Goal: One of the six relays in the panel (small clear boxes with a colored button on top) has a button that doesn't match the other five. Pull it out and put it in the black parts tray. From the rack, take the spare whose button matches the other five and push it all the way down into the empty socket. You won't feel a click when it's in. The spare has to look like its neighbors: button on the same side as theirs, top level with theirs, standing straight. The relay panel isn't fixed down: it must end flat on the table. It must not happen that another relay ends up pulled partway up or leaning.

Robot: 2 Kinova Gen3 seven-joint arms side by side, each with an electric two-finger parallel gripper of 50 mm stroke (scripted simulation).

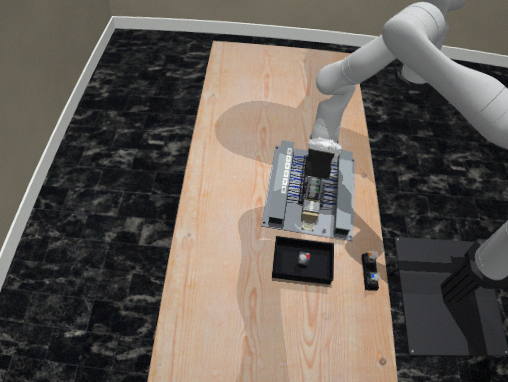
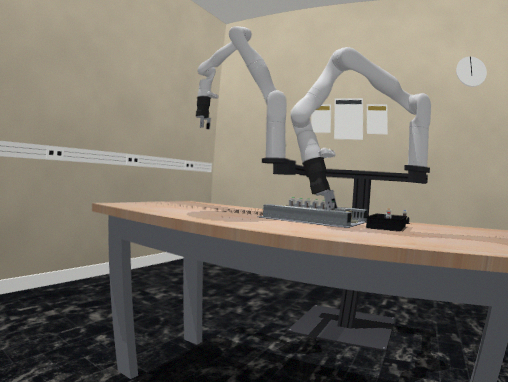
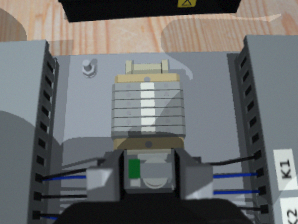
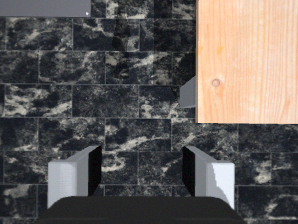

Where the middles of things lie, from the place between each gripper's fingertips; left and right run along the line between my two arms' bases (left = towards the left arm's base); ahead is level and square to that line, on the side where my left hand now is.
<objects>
Now: left hand (image 2: 332, 209) 50 mm to the left of the relay panel (image 1: 300, 214), 30 mm above it and 10 mm past it. The rest, counted from my left hand: black parts tray (image 1: 320, 269): 200 mm to the left, 50 mm ahead, 40 mm below.
I see the relay panel 730 mm to the left of my right hand, 400 mm ahead of it and 390 mm below it. The rest, counted from my right hand: black parts tray: 980 mm to the left, 460 mm ahead, 390 mm below.
</objects>
